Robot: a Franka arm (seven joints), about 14 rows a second.
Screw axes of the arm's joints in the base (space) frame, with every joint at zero. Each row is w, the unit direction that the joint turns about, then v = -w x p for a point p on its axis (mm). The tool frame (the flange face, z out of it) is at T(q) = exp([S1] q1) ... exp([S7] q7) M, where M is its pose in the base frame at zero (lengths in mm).
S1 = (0, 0, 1, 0, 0, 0)
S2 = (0, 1, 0, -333, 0, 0)
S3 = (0, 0, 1, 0, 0, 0)
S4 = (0, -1, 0, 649, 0, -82.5)
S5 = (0, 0, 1, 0, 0, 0)
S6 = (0, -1, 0, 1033, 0, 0)
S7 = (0, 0, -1, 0, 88, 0)
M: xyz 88 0 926 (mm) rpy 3.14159 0 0 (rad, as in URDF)
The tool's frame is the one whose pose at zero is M.
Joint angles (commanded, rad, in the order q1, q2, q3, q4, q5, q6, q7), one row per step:
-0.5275, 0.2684, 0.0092, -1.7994, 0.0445, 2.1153, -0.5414
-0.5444, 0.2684, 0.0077, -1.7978, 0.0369, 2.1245, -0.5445
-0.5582, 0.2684, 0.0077, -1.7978, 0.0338, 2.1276, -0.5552
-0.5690, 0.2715, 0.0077, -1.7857, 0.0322, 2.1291, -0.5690
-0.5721, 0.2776, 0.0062, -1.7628, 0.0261, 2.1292, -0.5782
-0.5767, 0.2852, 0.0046, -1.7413, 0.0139, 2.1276, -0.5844
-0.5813, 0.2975, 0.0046, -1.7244, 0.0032, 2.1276, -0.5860
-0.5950, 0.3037, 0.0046, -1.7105, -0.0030, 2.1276, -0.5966
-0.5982, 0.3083, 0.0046, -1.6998, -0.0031, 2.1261, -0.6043
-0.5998, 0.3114, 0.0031, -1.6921, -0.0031, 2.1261, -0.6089
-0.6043, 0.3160, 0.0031, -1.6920, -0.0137, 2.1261, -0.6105
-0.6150, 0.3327, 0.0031, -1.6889, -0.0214, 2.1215, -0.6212
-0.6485, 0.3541, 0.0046, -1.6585, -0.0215, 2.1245, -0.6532
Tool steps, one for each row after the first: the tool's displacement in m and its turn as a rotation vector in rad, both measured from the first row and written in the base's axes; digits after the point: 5 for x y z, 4 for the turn. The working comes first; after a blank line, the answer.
Tool pose at each row, in the base's axes (x y z in m, rotation vector in rad; the steps are taken from these numbers as rounded here):
0.55088, -0.31226, 0.40259, -3.1287, -0.0009, -0.0966
0.54597, -0.32328, 0.40419, 3.1389, -0.0173, 0.1059
0.54164, -0.33108, 0.40447, 3.1341, -0.0198, 0.1076
0.54045, -0.33853, 0.40836, 3.1261, -0.0137, 0.1200
0.54310, -0.34396, 0.41533, 3.1111, -0.0013, 0.1368
0.54464, -0.35026, 0.42054, 3.0943, 0.0082, 0.1425
0.54637, -0.35552, 0.42066, 3.0838, 0.0115, 0.1398
0.54392, -0.36498, 0.42329, 3.0738, 0.0113, 0.1435
0.54462, -0.36799, 0.42529, 3.0703, 0.0182, 0.1486
0.54492, -0.37056, 0.42697, 3.0667, 0.0206, 0.1535
0.54335, -0.37365, 0.42398, 3.0620, 0.0239, 0.1391
0.54040, -0.38064, 0.41400, 3.0672, 0.0297, 0.1093
0.53408, -0.40249, 0.41469, 3.0577, 0.0294, 0.1205

-0.00491, -0.01102, 0.00160, -0.0119, -0.0057, -0.0120
-0.00924, -0.01882, 0.00188, -0.0166, -0.0068, -0.0138
-0.01043, -0.02627, 0.00577, -0.0243, -0.0150, -0.0102
-0.00778, -0.03170, 0.01274, -0.0388, -0.0262, -0.0028
-0.00624, -0.03800, 0.01795, -0.0555, -0.0303, 0.0028
-0.00451, -0.04326, 0.01807, -0.0662, -0.0289, 0.0047
-0.00696, -0.05272, 0.02070, -0.0760, -0.0316, 0.0042
-0.00626, -0.05573, 0.02270, -0.0793, -0.0351, 0.0086
-0.00596, -0.05830, 0.02438, -0.0827, -0.0384, 0.0101
-0.00753, -0.06139, 0.02139, -0.0882, -0.0292, 0.0121
-0.01048, -0.06838, 0.01141, -0.0842, -0.0096, 0.0161
-0.01680, -0.09023, 0.01210, -0.0933, -0.0172, 0.0157

